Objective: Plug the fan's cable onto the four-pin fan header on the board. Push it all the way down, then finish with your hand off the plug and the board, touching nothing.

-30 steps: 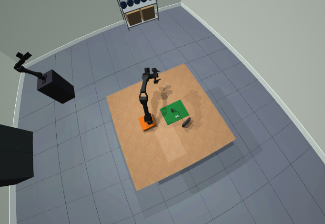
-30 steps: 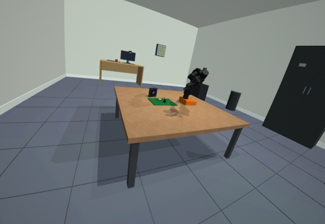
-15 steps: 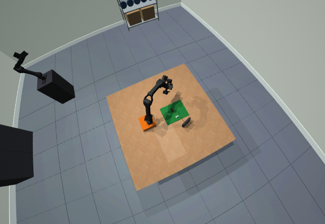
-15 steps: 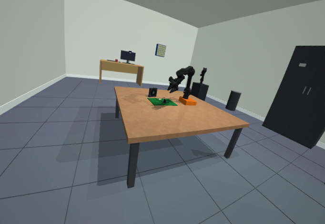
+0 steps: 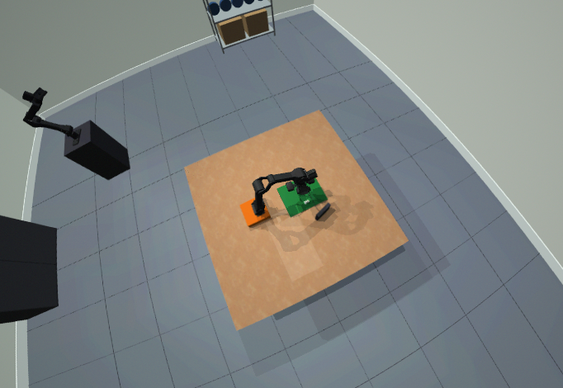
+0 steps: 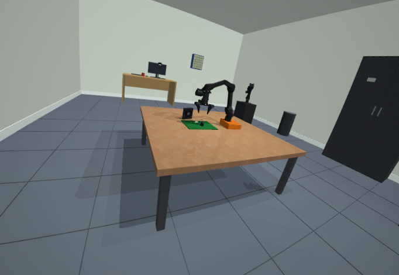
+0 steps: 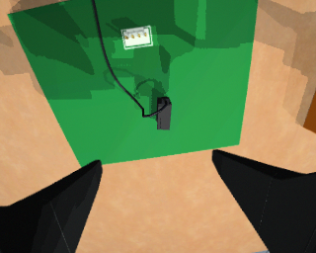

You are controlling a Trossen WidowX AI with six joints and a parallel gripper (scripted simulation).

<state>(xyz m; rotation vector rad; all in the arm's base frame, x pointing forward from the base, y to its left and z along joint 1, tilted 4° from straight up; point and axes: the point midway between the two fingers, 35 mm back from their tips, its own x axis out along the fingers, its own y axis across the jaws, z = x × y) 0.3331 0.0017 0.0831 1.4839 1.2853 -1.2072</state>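
Right now my gripper tip is 110 mm above the black plug, 10 mm to the right of it and 10 mm past it. From my gripper tip the other things lie so: black fan 220 mm to the right, 70 mm below, 50 mm ahead; green board 140 mm below, 30 mm to the right; white four-pin header 130 mm below, 100 mm to the right.
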